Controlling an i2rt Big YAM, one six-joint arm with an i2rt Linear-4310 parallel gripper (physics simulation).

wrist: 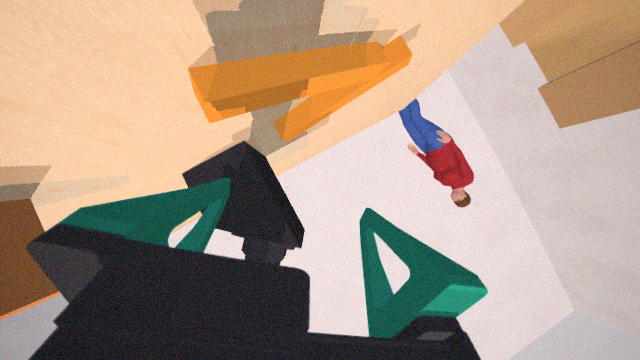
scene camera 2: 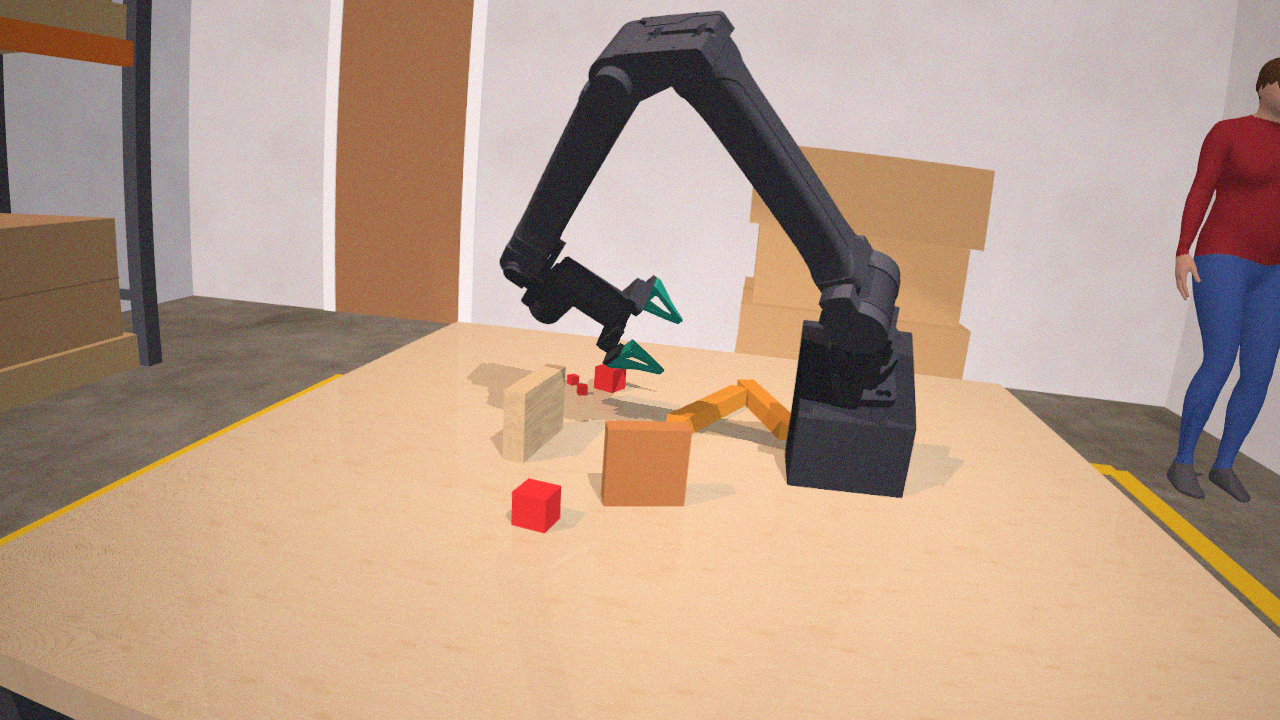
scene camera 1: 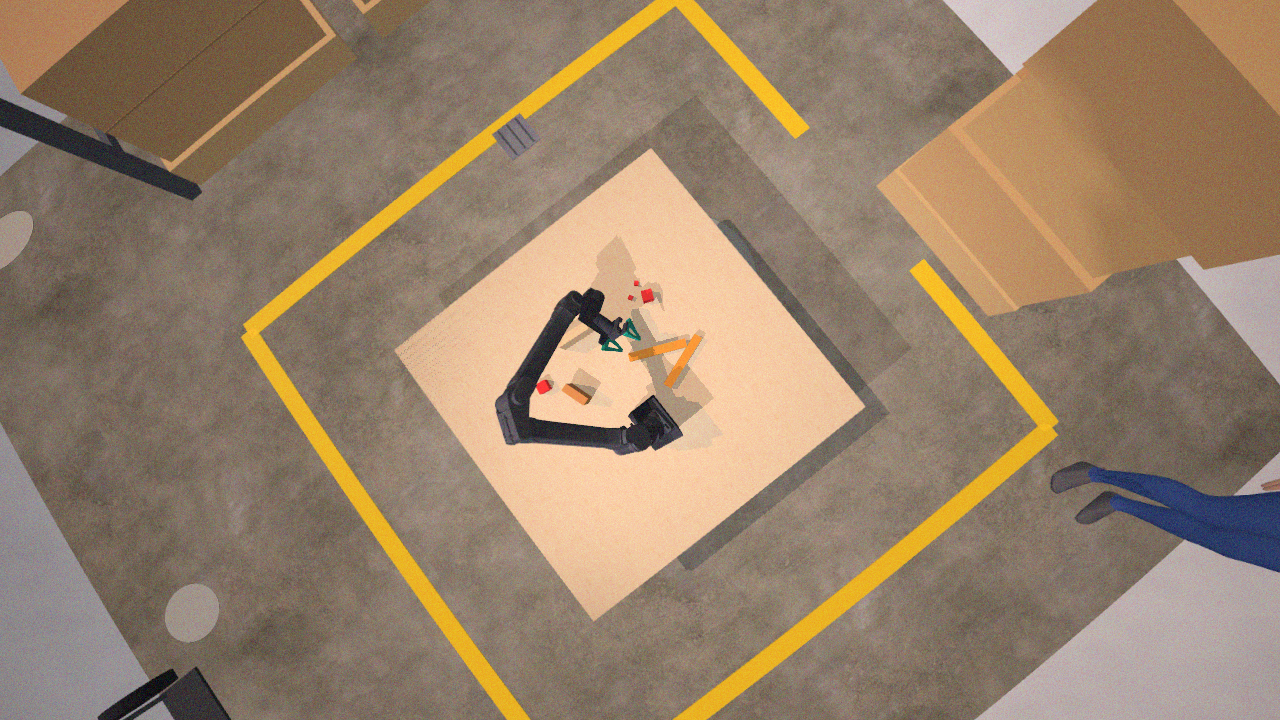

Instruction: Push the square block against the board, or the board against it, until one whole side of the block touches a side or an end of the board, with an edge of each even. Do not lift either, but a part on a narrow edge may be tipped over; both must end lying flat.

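Pixels of known places: gripper, fingertip midpoint: (wrist: 300, 200) (scene camera 2: 671, 346) (scene camera 1: 631, 345); arm's base at its link origin: (wrist: 269, 229) (scene camera 2: 859, 366) (scene camera 1: 655, 424).
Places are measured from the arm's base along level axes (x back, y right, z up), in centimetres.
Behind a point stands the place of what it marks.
The square block, orange-brown, (scene camera 1: 576, 394) {y -14.4, x -26.0, z -5.8 cm} (scene camera 2: 646, 463) {y -16.4, x -26.3, z -9.9 cm} stands upright on a narrow edge. The board, pale wood, (scene camera 1: 574, 340) {y -2.6, x -41.9, z -9.9 cm} (scene camera 2: 534, 416) {y -4.8, x -42.3, z -10.0 cm} also stands on a narrow edge, apart from the block and at an angle to it; in the overhead view it is partly hidden by the arm. Neither shows clearly in the wrist view. My gripper (scene camera 1: 629, 342) {y 11.8, x -25.7, z -2.6 cm} (scene camera 2: 671, 346) {y 11.8, x -25.7, z -2.6 cm} (wrist: 300, 200) {y 11.8, x -25.7, z -2.6 cm} is open and empty, its green fingers raised above the table. In the overhead view it lies to the right of the board and up and right of the block, touching neither.
A red cube (scene camera 1: 544, 386) {y -22.5, x -36.9, z -11.5 cm} (scene camera 2: 536, 505) {y -25.5, x -36.9, z -12.3 cm} stands near the block. A larger red cube (scene camera 1: 647, 295) {y 28.9, x -36.5, z -11.4 cm} (scene camera 2: 610, 377) {y 26.6, x -36.4, z -12.7 cm} and two tiny red cubes lie beyond the board. Two orange bars (scene camera 1: 657, 350) {y 17.9, x -18.7, z -12.3 cm} (scene camera 2: 716, 407) {y 16.7, x -17.9, z -13.0 cm} (wrist: 290, 75) {y 15.9, x -21.8, z -13.0 cm} form a V beside the arm's base (scene camera 1: 656, 422) {y 1.0, x -0.9, z 4.9 cm} (scene camera 2: 850, 438) {y -6.3, x -1.1, z -7.9 cm}.
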